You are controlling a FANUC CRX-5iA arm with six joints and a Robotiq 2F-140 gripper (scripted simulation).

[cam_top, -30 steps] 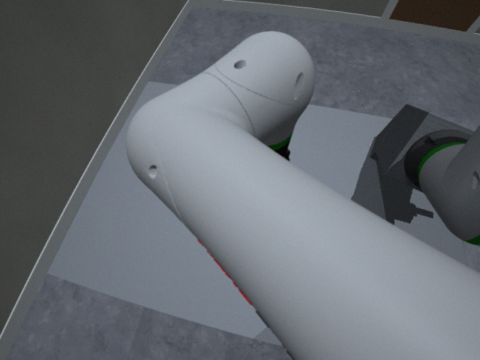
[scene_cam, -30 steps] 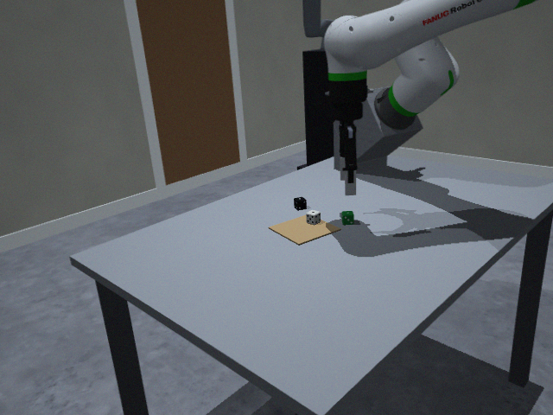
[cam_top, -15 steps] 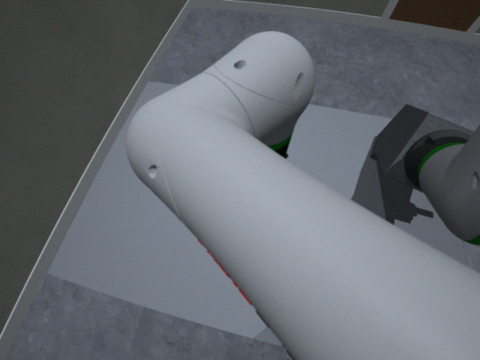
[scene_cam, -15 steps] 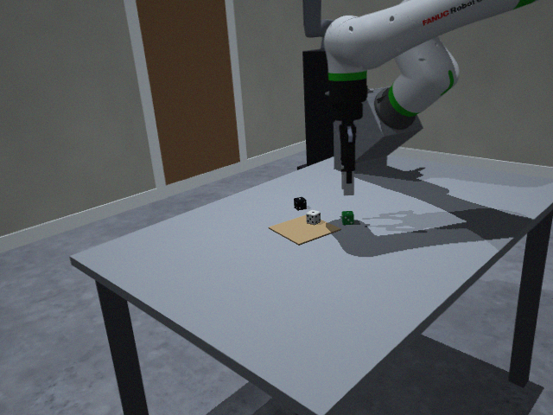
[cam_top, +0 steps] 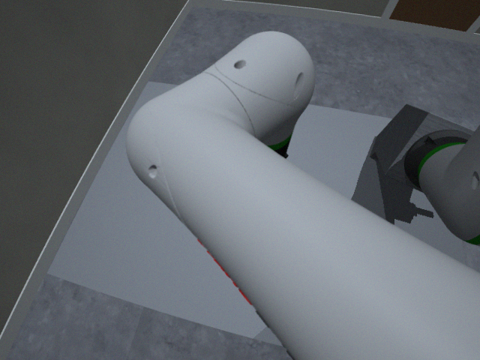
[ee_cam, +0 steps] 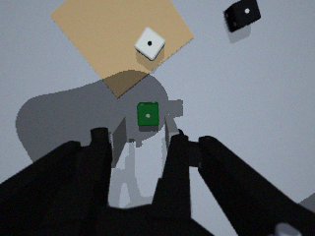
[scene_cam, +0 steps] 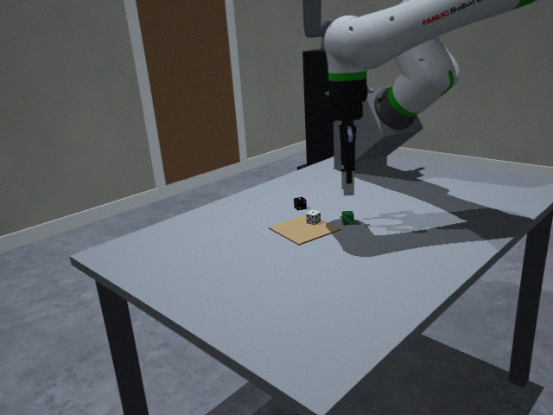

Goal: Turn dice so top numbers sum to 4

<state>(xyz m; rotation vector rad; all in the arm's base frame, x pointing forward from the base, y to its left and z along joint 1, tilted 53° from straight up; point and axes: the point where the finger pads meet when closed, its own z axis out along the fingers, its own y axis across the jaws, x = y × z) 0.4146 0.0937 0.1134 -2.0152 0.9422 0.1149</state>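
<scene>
The green die is 11 cm below my hand. Also, from my hand: tan mat 12 cm below, 11 cm ahead, 6 cm to the right; then white die 10 cm below, 7 cm to the right, 6 cm ahead; then black die 18 cm to the right, 11 cm below, 1 cm ahead.
</scene>
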